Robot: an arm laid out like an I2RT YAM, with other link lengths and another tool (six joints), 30 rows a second.
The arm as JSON. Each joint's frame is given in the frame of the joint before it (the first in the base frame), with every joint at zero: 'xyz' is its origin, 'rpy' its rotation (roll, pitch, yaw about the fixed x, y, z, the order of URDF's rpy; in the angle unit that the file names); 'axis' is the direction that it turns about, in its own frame. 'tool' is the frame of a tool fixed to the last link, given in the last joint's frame.
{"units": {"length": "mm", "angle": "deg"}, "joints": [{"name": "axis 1", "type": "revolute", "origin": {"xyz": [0.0, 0.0, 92.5], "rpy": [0.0, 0.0, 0.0]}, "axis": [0.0, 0.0, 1.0]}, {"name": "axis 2", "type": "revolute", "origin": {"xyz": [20.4, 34.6, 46.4], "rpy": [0.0, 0.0, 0.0]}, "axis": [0.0, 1.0, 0.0]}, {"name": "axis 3", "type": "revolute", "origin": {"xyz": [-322.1, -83.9, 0.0], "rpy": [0.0, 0.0, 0.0]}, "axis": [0.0, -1.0, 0.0]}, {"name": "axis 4", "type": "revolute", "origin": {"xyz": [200.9, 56.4, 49.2], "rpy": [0.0, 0.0, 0.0]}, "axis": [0.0, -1.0, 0.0]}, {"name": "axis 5", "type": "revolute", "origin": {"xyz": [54.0, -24.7, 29.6], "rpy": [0.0, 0.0, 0.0]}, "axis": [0.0, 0.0, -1.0]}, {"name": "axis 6", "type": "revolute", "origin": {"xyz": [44.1, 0.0, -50.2], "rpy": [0.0, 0.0, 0.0]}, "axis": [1.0, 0.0, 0.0]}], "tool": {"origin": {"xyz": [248.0, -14.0, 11.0], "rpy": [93.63, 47.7, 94.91]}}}
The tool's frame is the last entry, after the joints.
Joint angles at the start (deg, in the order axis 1, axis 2, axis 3, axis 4, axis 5, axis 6):
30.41, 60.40, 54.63, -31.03, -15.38, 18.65
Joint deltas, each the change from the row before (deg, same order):
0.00, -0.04, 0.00, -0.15, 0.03, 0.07
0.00, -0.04, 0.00, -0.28, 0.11, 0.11
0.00, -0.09, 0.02, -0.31, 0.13, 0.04
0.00, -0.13, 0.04, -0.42, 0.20, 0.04
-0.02, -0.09, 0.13, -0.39, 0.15, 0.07
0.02, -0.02, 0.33, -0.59, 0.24, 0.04
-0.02, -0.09, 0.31, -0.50, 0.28, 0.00
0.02, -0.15, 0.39, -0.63, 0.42, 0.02
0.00, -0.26, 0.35, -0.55, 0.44, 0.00
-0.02, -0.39, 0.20, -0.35, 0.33, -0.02
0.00, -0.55, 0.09, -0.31, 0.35, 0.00
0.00, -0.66, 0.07, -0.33, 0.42, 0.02
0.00, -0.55, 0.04, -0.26, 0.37, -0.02
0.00, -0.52, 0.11, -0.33, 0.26, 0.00
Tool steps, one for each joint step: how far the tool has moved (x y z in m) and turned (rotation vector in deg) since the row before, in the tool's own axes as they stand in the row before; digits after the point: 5 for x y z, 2 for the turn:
0.00030, -0.00073, -0.00020, 0.10, 0.03, 0.11
0.00033, -0.00161, -0.00026, 0.25, 0.02, 0.19
0.00024, -0.00147, -0.00054, 0.23, -0.02, 0.11
0.00017, -0.00192, -0.00081, 0.30, -0.06, 0.12
-0.00009, -0.00115, -0.00085, 0.21, -0.07, 0.14
-0.00036, -0.00101, -0.00107, 0.31, -0.08, 0.11
-0.00095, -0.00065, -0.00139, 0.22, -0.21, 0.05
-0.00128, -0.00079, -0.00191, 0.27, -0.31, 0.05
-0.00160, -0.00043, -0.00234, 0.16, -0.41, 0.00
-0.00134, 0.00010, -0.00247, -0.04, -0.42, -0.07
-0.00114, -0.00004, -0.00288, -0.11, -0.46, -0.08
-0.00137, -0.00014, -0.00336, -0.14, -0.56, -0.07
-0.00122, -0.00024, -0.00276, -0.10, -0.48, -0.10
-0.00077, 0.00008, -0.00276, -0.13, -0.37, -0.07

